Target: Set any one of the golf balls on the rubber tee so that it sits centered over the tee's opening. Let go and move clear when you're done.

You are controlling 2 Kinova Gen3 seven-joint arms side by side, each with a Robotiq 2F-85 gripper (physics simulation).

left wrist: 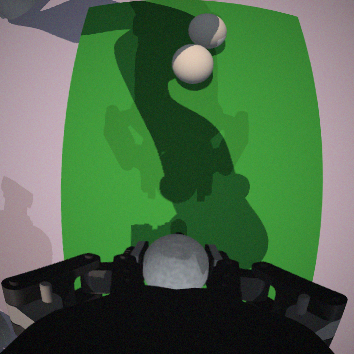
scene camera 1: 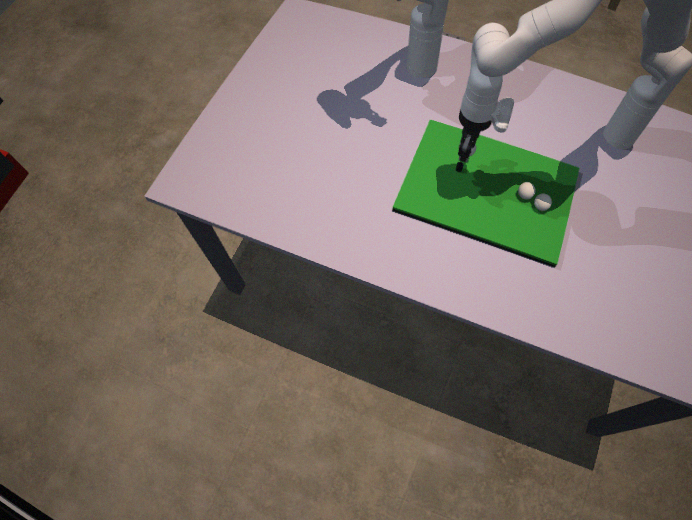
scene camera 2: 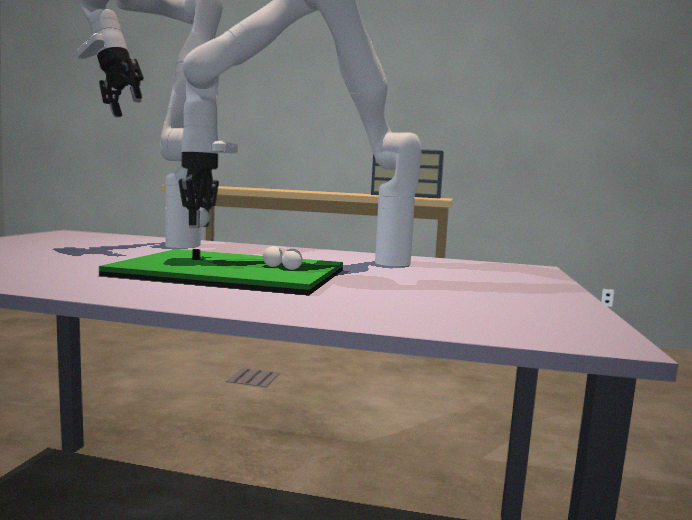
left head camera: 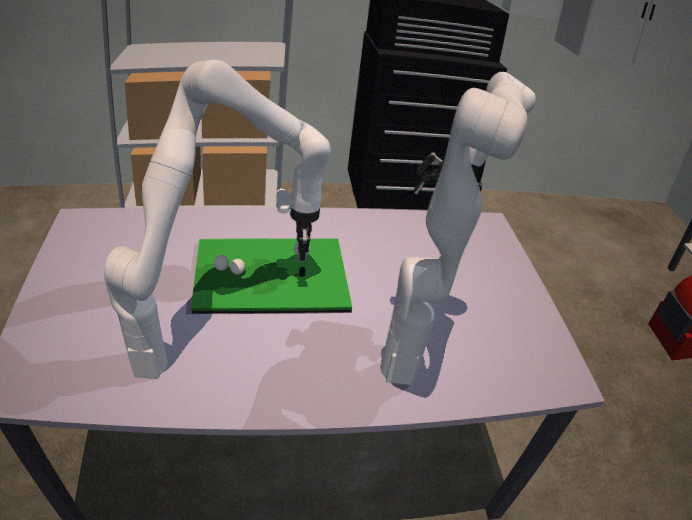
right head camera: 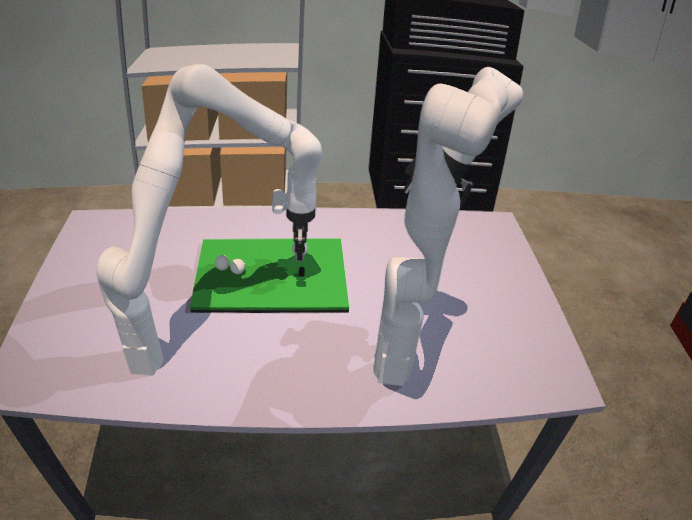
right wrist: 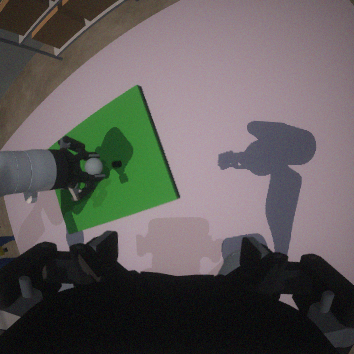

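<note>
My left gripper is shut on a golf ball and holds it above the green mat. The small black rubber tee stands upright on the mat, with a gap below the left fingertips in scene camera 2. In the left wrist view the ball hides most of the tee. Two other golf balls lie close together on the mat. My right gripper is open and empty, high up.
The pale table carries the mat and both arm bases. In the left head camera, a shelf rack with boxes and a black tool chest stand behind the table. The mat has a low raised edge.
</note>
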